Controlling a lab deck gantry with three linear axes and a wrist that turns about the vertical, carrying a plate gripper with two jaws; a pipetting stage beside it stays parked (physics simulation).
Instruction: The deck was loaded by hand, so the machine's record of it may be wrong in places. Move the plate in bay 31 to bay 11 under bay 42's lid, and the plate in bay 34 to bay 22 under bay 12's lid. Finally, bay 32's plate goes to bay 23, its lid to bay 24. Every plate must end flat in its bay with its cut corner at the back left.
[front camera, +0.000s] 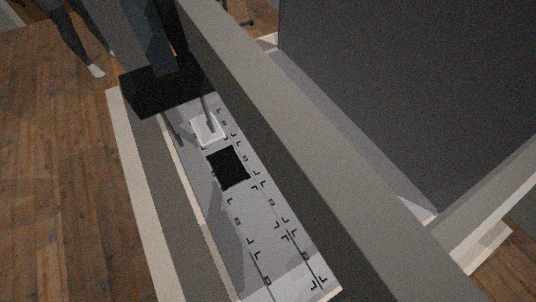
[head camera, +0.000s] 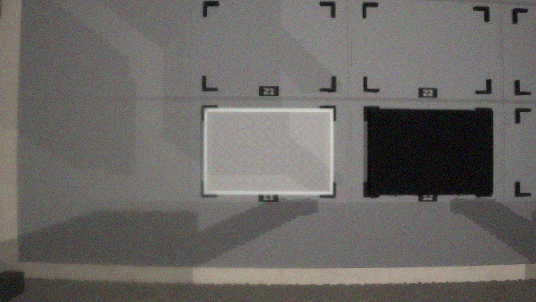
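Where they show: gripper, fingertip midpoint: (front camera: 195, 134); robot's base at its link origin: (front camera: 189, 122) (head camera: 205, 193).
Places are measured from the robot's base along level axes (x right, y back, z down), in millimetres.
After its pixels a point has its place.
Note:
A pale plate with a bright white rim (front camera: 201, 134) @[x -17, y -82, z -14 mm] (head camera: 268, 150) @[x -44, y -64, z -14 mm] lies in bay 11; its cut corner cannot be made out. A black, flat piece (front camera: 228, 167) @[x -44, y -235, z -8 mm] (head camera: 430, 151) @[x -44, y -225, z -8 mm] lies in bay 12, beside the plate and apart from it; whether there is anything under it cannot be told. My gripper (front camera: 196, 138) @[x 2, y -194, z -160 mm] is open and empty, with its jaws hanging down around and above the plate in bay 11. The jaws do not show in the head view. Bay 22 (head camera: 427, 92) @[x -104, y -228, z 0 mm] is empty. The bays of the back rows, with bays 31, 32, 34 and 42, are hidden behind the beam in the front view.
A long grey gantry beam (front camera: 320, 130) crosses the front view over the deck. The pale deck edge (front camera: 131, 185) @[x 238, y -135, z 10 mm] (head camera: 350, 275) @[x 89, y -152, z 10 mm] runs along the front of the bays. Bay 21's label (head camera: 268, 91) @[x -104, y -64, z 0 mm] shows behind bay 11. Dark jaw shadows fall in front of bays 11 and 12.

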